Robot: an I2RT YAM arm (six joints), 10 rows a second.
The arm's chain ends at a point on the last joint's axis. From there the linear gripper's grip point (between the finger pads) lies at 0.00 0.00 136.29 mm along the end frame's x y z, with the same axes.
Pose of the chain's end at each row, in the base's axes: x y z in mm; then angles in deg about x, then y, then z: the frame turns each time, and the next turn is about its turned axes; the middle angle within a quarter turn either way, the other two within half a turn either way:
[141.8 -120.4 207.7 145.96 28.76 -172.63]
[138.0 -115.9 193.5 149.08 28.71 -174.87]
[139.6 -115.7 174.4 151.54 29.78 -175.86]
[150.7 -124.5 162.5 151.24 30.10 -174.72]
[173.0 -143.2 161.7 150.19 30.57 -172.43]
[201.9 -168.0 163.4 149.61 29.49 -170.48]
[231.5 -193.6 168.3 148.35 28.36 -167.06]
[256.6 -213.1 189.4 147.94 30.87 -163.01]
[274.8 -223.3 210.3 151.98 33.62 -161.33]
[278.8 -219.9 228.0 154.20 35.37 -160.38]
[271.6 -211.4 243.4 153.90 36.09 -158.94]
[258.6 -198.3 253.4 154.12 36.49 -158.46]
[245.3 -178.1 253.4 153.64 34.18 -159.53]
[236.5 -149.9 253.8 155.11 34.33 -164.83]
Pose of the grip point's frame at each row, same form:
[207.4 -187.3 108.7 145.96 28.76 -172.63]
[203.5 -177.3 91.0 149.08 28.71 -174.87]
[207.3 -172.1 70.4 151.54 29.78 -175.86]
[219.1 -181.2 59.1 151.24 30.10 -174.72]
[242.3 -201.5 59.9 150.19 30.57 -172.43]
[269.0 -228.0 61.1 149.61 29.49 -170.48]
[296.2 -256.5 66.2 148.35 28.36 -167.06]
[326.5 -275.2 90.3 147.94 30.87 -163.01]
[350.3 -276.6 110.1 151.98 33.62 -161.33]
[357.7 -268.3 127.9 154.20 35.37 -160.38]
[351.9 -259.9 144.5 153.90 36.09 -158.94]
[339.6 -246.1 154.8 154.12 36.49 -158.46]
[321.9 -228.2 152.4 153.64 34.18 -159.53]
[313.4 -197.3 151.7 155.11 34.33 -164.83]

